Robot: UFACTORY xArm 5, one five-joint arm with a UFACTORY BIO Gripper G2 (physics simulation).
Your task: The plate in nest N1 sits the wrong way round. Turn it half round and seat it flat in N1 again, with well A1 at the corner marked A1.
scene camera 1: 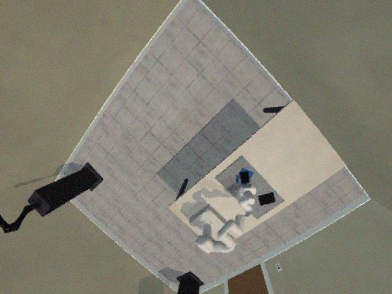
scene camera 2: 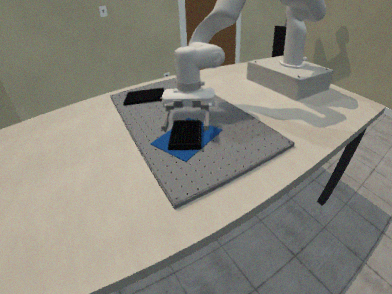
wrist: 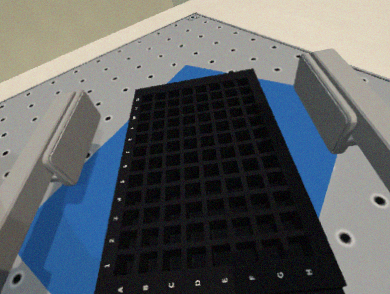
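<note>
A black well plate (scene camera 1: 244,177) (scene camera 2: 185,135) (wrist: 200,175) lies over a blue square (scene camera 2: 212,132) (wrist: 315,175). In the wrist view its letters A to H run along the near edge and its numbers up the left edge, with A1 at the near left corner. My gripper (scene camera 2: 186,128) (wrist: 200,120) is open; its fingers stand on either side of the plate's long sides, with a gap at each, touching neither. The nest's walls and the A1 corner mark cannot be made out, and whether the plate sits flat in N1 cannot be told.
A second black plate (scene camera 1: 266,198) (scene camera 2: 143,96) lies near the far corner of the grey perforated board (scene camera 1: 227,175) (scene camera 2: 225,165) (wrist: 165,50). The arm's grey box base (scene camera 2: 290,77) stands on the table (scene camera 2: 80,180) beyond the board.
</note>
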